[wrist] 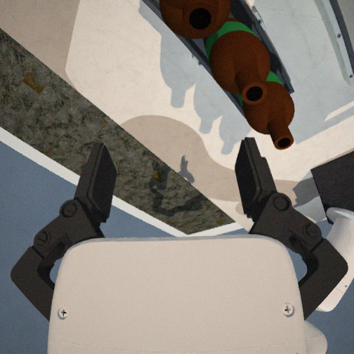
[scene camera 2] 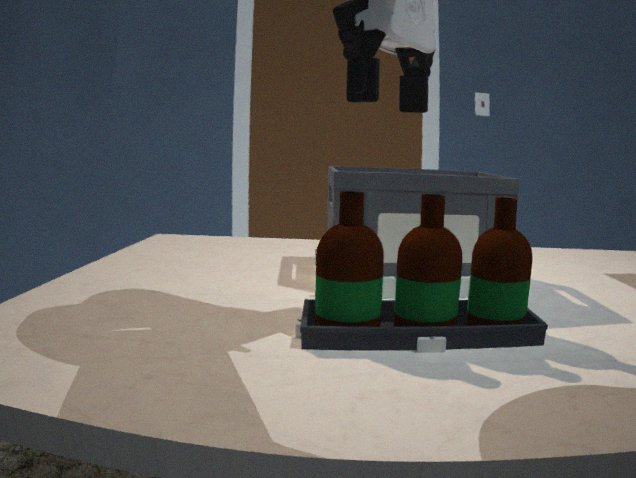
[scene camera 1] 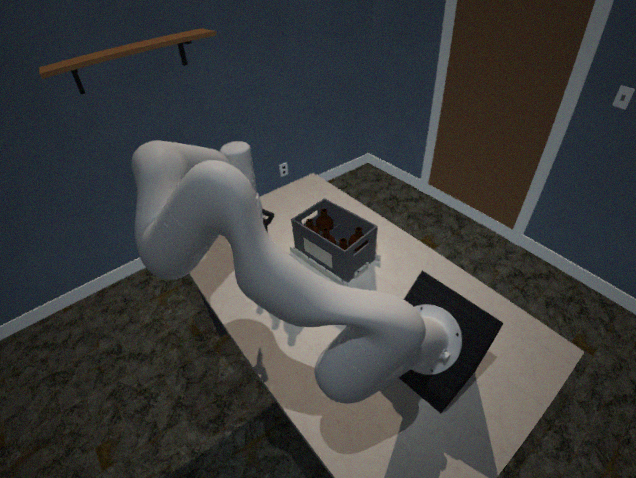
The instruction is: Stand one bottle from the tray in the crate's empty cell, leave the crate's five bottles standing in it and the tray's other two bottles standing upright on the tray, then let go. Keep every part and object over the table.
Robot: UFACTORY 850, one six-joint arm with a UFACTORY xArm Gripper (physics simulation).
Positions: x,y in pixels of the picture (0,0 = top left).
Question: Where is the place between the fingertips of my gripper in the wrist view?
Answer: At 173,154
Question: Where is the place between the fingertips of my gripper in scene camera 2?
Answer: At 389,107
